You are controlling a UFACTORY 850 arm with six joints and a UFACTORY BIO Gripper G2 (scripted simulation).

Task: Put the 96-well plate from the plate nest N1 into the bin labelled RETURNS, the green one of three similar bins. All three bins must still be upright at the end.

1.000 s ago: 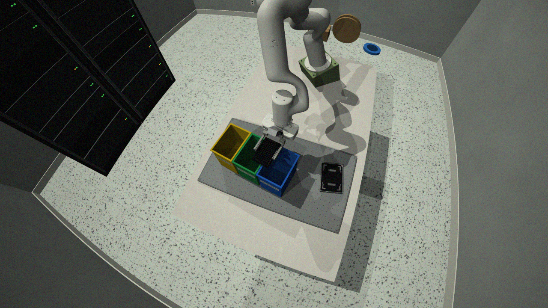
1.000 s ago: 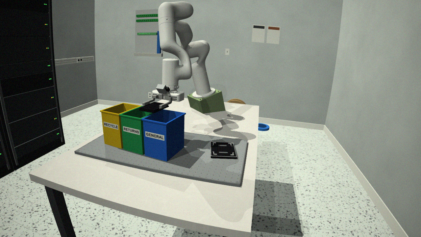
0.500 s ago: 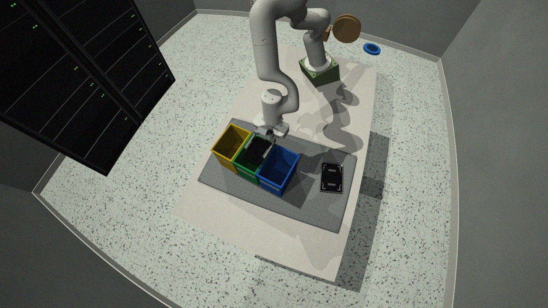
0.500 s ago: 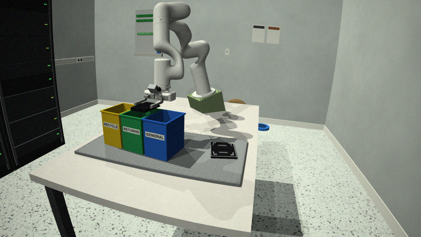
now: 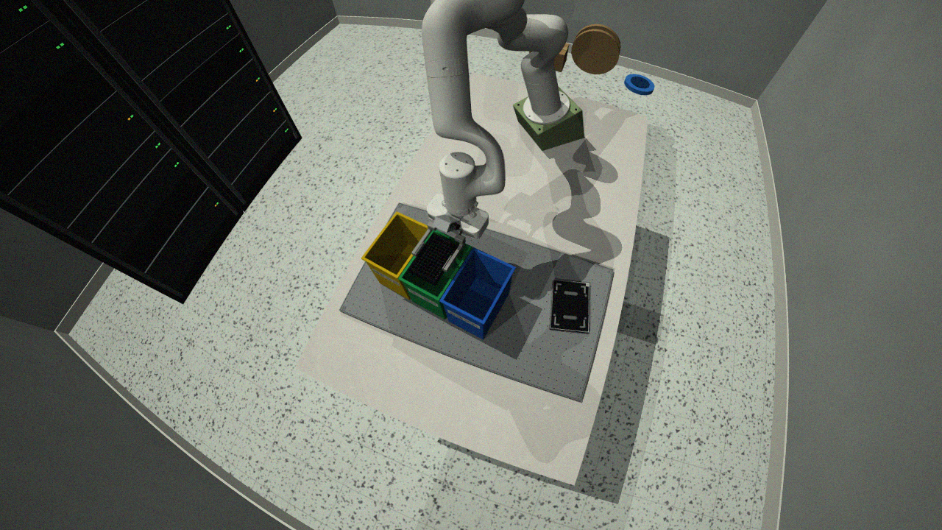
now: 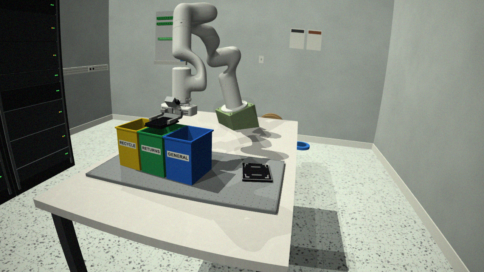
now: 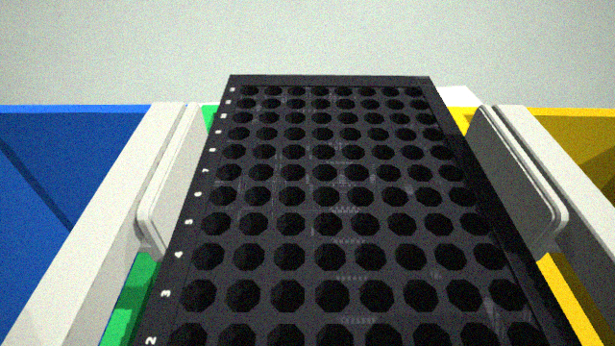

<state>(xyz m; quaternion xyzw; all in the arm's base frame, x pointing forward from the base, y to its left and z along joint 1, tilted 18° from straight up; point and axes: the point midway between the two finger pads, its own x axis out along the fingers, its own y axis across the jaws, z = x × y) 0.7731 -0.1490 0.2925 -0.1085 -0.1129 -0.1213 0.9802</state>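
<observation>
My hand is 13 cm above the green returns bin. From my hand the other things lie so: yellow recycle bin (4 cm behind, 13 cm to the right, 13 cm below); blue general bin (4 cm ahead, 13 cm to the left, 13 cm below); black 96-well plate (1 cm below).
</observation>
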